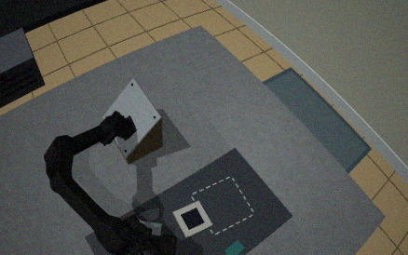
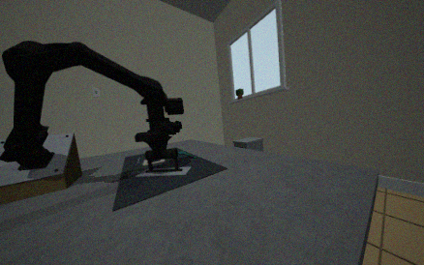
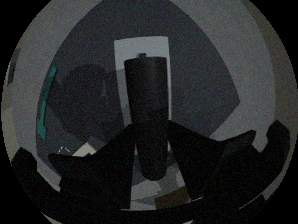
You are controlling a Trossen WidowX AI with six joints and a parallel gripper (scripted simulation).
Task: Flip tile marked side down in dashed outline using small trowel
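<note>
The trowel is 20 mm behind my gripper tip, 10 mm to the left of it and 30 mm below it. The rest, counted from my gripper tip: dark mat (160 mm to the left, 80 mm below); then small teal piece (130 mm ahead, 210 mm to the left, 60 mm below); then tile (40 mm behind, 190 mm to the left, 60 mm below).
</note>
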